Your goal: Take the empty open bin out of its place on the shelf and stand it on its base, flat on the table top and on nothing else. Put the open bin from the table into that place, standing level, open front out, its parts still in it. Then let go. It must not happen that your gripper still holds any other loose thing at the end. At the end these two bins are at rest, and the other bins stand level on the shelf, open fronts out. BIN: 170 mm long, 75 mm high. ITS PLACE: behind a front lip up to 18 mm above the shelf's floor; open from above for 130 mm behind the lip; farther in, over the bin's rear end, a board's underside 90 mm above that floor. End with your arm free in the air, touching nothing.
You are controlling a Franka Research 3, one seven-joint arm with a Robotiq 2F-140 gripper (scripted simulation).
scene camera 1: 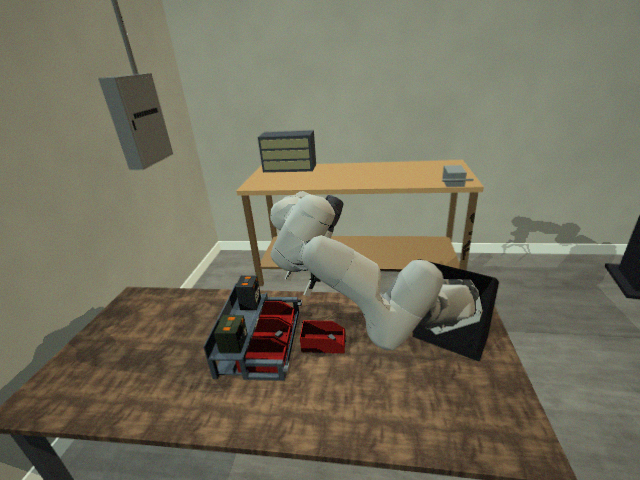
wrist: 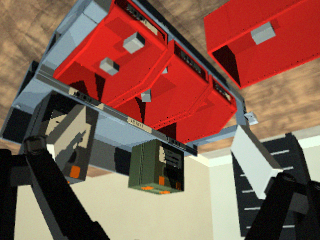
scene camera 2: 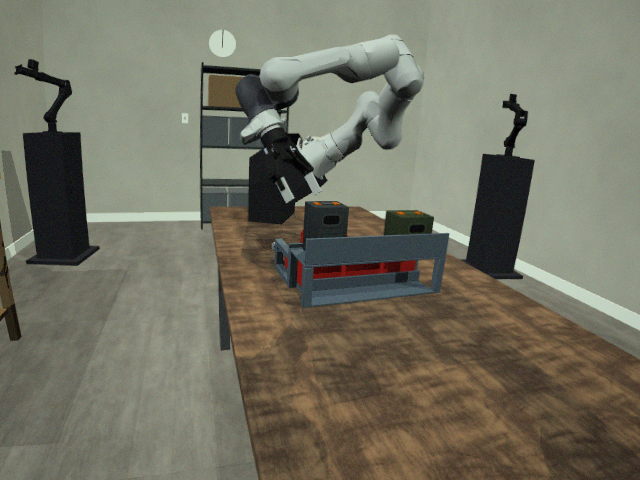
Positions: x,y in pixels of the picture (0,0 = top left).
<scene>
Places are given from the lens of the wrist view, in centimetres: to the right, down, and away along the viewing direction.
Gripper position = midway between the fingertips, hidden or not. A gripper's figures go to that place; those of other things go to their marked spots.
my gripper (wrist: pixel 162 128): 0, 1, 20
olive box (wrist: pixel 156 167): -1, 10, 43
</scene>
